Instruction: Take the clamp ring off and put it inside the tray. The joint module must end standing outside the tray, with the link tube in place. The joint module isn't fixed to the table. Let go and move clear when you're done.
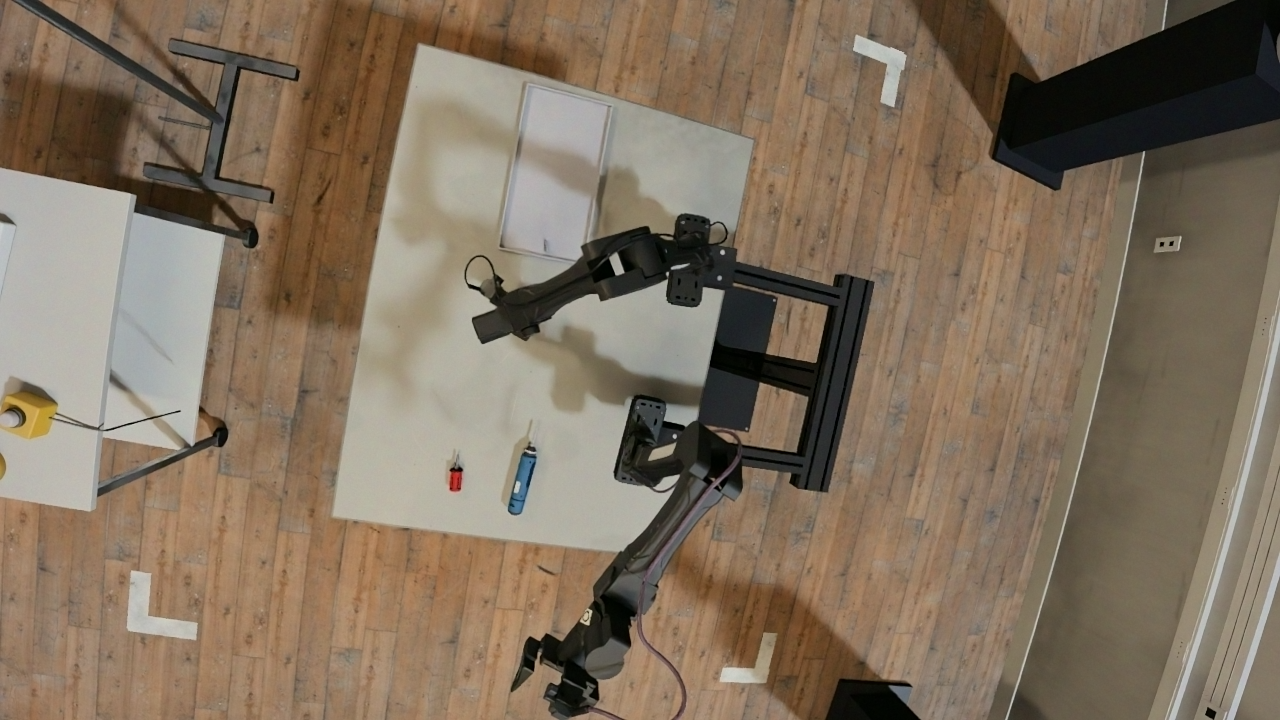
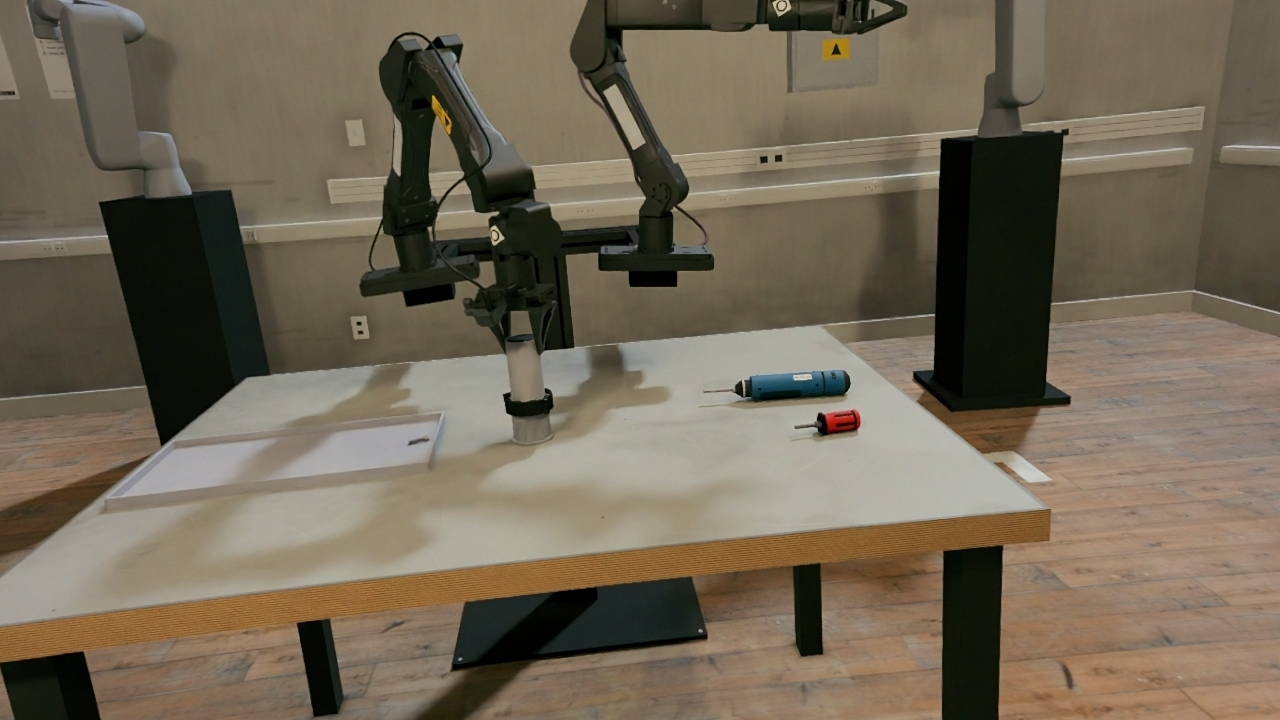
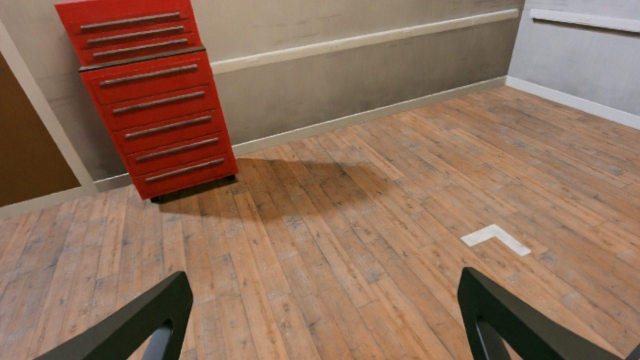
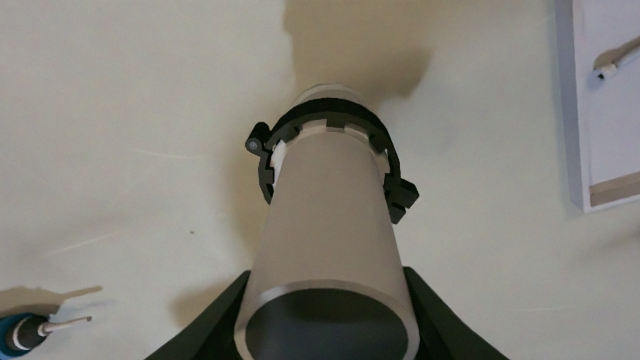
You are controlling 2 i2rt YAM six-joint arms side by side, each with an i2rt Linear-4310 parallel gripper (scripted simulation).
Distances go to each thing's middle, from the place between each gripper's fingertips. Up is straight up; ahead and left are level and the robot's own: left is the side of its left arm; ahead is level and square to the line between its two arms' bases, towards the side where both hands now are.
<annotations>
Now: the pale link tube [image 2: 525, 371] 3 cm below my right hand, 1 cm to the right of it and 1 cm ahead of it. The rest, counted from my right hand: white tray [image 2: 286, 458]: 36 cm to the right, 14 cm below, 2 cm ahead; then black clamp ring [image 2: 533, 407]: 8 cm below; then grey joint module [image 4: 333, 90]: 11 cm below, 1 cm ahead.
My left gripper [image 1: 536, 702] is now 61 cm to the left of the pale link tube, 48 cm above it and 18 cm short of it. The rest, counted from my left hand: white tray (96 cm to the right, 58 cm below, 18 cm ahead); then black clamp ring (61 cm to the right, 52 cm below, 17 cm ahead); then grey joint module (61 cm to the right, 55 cm below, 17 cm ahead).
</annotations>
